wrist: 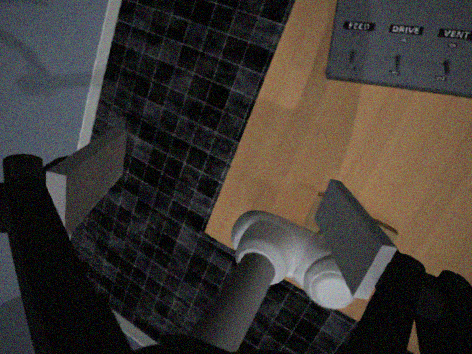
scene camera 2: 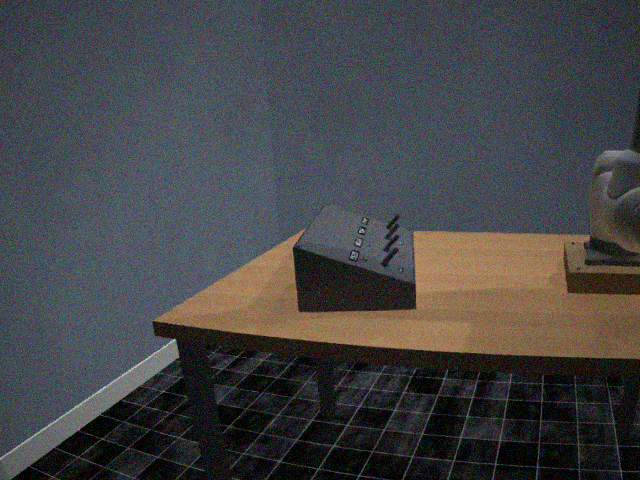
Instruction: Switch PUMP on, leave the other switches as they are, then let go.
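Pixels of known places: gripper, fingertip midpoint: (wrist: 227, 176); arm's base, origin of the base link: (scene camera 2: 616, 256).
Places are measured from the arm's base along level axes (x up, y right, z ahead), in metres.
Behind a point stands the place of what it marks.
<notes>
The dark grey switch box (scene camera 2: 330, 281) {x 0.019, y -0.367, z 0.650 m} (wrist: 390, 10) {x 0.070, y -0.230, z 0.684 m} stands on the table with several lever switches (scene camera 2: 391, 242) {x 0.053, y -0.152, z 0.580 m} on its sloped top. In the wrist view it is cut off at the upper right; the labels FEED (wrist: 359, 26) {x 0.056, y -0.284, z 0.624 m}, DRIVE (wrist: 406, 30) {x 0.055, y -0.169, z 0.658 m} and VENT (wrist: 455, 34) {x 0.056, y -0.058, z 0.693 m} are readable, with a small lever below each. No PUMP label shows in the wrist view, and in the scene view the labels are too small to read. My gripper (wrist: 227, 176) {x 0.800, y -0.226, z 0.328 m} is open with nothing between its fingers, apart from the box. It does not show in the scene view.
The wooden table (scene camera 2: 496, 325) {x -0.054, y -0.366, z 0.280 m} (wrist: 280, 150) {x -0.054, y -0.339, z 0.192 m} has its edge over a dark tiled floor (scene camera 2: 392, 428) (wrist: 170, 125). The arm's pale base joint (scene camera 2: 620, 206) {x 0.187, y -0.287, z 0.027 m} (wrist: 290, 250) {x 0.239, y -0.143, z 0.024 m} stands on a wooden mounting block (scene camera 2: 594, 281) {x -0.023, y -0.145, z 0.066 m} at the right of the scene view.
</notes>
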